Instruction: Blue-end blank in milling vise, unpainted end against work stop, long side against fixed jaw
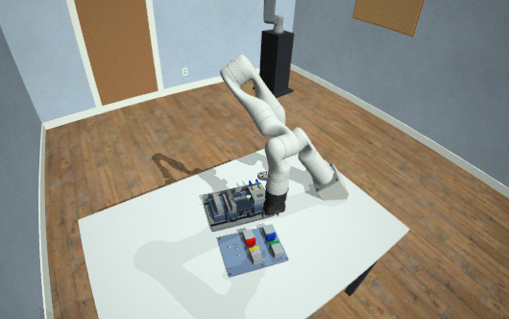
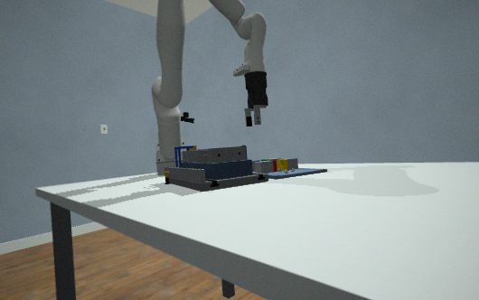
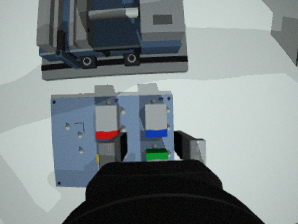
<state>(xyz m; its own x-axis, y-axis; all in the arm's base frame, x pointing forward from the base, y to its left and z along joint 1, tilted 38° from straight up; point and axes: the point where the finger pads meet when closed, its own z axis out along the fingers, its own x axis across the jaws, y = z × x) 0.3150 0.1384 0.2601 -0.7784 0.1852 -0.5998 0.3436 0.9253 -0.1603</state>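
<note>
The blue-ended blank lies 160 mm below my hand, 20 mm behind it and 10 mm to the right of it. Round my hand: yellow-ended blank: 160 mm below, 100 mm ahead, 40 mm to the left; red-ended blank: 160 mm below, 60 mm ahead, 50 mm to the right; green-ended blank: 160 mm below, 70 mm to the left, 20 mm ahead.
</note>
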